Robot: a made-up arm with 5 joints. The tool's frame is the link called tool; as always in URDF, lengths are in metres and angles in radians. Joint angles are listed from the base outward. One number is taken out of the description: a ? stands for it. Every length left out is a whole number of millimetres.
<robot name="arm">
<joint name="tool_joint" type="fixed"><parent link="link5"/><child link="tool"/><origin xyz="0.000 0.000 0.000" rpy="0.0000 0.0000 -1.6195"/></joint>
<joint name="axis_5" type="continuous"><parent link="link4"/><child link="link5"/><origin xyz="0.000 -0.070 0.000" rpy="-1.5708 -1.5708 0.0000"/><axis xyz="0 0 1"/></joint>
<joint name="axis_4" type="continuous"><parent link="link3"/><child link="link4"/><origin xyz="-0.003 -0.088 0.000"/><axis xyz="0 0 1"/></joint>
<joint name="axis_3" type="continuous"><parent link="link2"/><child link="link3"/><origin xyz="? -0.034 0.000"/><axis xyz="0 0 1"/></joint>
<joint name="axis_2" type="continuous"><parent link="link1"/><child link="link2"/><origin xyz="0.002 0.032 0.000" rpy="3.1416 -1.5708 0.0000"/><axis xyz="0 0 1"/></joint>
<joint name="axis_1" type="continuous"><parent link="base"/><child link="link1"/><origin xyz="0.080 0.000 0.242" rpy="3.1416 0.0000 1.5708"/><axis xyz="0 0 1"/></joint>
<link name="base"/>
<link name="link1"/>
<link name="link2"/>
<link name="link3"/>
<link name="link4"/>
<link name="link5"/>
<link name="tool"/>
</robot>
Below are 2 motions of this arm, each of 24 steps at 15 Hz.
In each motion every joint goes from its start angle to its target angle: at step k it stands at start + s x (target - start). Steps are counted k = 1, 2, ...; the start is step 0. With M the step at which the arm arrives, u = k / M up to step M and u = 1 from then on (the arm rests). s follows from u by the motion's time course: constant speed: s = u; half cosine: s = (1 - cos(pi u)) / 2; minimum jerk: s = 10 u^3 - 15 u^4 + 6 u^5.
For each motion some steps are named. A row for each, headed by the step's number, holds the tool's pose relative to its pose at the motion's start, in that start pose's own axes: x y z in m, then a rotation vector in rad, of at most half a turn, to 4 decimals.
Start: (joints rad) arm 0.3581 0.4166 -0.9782 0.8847 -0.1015
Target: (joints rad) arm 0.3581 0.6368 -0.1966 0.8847 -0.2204
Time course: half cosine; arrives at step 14
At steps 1, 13, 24:
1: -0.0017 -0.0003 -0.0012 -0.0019 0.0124 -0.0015
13: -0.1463 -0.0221 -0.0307 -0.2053 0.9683 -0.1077
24: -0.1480 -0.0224 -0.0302 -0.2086 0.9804 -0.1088

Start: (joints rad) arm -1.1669 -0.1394 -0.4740 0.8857 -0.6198
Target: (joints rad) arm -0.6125 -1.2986 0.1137 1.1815 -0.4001
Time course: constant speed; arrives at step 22
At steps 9, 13, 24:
9: 0.0079 -0.0241 0.0816 -0.1144 -0.2206 0.0408
13: -0.0033 -0.0323 0.1134 -0.1735 -0.3157 0.0662
24: -0.0515 -0.0468 0.1632 -0.3251 -0.5202 0.1382

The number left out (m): -0.138
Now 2 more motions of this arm.
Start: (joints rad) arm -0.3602 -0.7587 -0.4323 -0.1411 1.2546
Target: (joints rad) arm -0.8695 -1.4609 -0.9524 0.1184 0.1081
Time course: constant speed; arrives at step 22
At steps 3, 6, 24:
3: 0.0102 -0.0318 0.0101 -0.1137 -0.0672 -0.2246
6: 0.0153 -0.0637 0.0245 -0.2216 -0.1446 -0.4494
24: -0.0398 -0.1908 0.1600 -0.7310 -0.7585 -1.5624

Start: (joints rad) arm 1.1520 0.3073 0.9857 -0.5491 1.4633
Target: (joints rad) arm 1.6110 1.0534 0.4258 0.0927 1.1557
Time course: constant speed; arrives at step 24
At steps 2, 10, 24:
2: -0.0078 0.0034 -0.0078 0.0634 0.0385 -0.0525
10: -0.0408 0.0238 -0.0340 0.3108 0.1898 -0.2792
24: -0.0937 0.0818 -0.0569 0.7274 0.4350 -0.7217

